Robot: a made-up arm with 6 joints. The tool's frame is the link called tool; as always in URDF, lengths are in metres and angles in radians.
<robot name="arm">
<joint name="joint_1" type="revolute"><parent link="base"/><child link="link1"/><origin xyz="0.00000 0.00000 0.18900" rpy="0.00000 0.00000 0.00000"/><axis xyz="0 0 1"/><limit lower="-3.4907" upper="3.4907"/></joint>
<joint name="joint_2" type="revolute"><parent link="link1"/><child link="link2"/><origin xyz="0.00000 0.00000 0.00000" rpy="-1.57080 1.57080 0.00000"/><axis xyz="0 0 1"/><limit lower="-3.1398" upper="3.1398"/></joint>
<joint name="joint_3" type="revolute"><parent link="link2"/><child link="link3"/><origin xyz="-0.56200 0.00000 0.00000" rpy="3.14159 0.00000 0.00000"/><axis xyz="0 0 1"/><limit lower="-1.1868" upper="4.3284"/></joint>
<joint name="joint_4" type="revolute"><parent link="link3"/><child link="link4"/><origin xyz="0.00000 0.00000 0.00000" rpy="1.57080 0.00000 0.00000"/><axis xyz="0 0 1"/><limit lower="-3.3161" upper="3.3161"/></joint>
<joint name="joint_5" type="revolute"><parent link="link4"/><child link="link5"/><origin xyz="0.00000 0.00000 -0.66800" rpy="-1.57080 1.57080 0.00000"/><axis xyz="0 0 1"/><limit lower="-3.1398" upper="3.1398"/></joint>
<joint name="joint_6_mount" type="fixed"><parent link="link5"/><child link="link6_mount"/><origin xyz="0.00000 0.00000 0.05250" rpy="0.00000 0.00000 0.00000"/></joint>
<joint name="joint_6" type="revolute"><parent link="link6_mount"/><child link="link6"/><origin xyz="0.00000 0.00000 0.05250" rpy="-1.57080 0.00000 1.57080"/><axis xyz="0 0 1"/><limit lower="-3.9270" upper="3.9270"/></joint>
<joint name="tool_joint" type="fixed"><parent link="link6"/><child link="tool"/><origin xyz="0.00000 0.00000 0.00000" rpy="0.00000 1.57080 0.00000"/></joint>
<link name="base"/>
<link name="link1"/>
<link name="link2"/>
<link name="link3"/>
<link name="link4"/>
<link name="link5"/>
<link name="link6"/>
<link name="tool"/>
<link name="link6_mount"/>
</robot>
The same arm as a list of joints. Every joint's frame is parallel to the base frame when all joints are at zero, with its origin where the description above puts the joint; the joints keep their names.
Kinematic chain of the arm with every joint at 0, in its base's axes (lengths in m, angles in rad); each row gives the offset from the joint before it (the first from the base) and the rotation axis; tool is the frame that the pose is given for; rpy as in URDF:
joint_1: xyz 0 0 0.189 axis +z
joint_2: xyz 0 0 0 axis +y
joint_3: xyz 0 0 0.562 axis -y
joint_4: xyz 0 0 0 axis -x
joint_5: xyz 0.668 0 0 axis -y
joint_6: xyz 0 -0.105 0 axis -x
tool: xyz 0 0 0 rpy 0 0 0
Joint limits (rad, base to tool): -3.4907..3.4907 -3.1398..3.1398 -1.1868..4.3284 -3.3161..3.3161 -3.1398..3.1398 -3.927..3.927

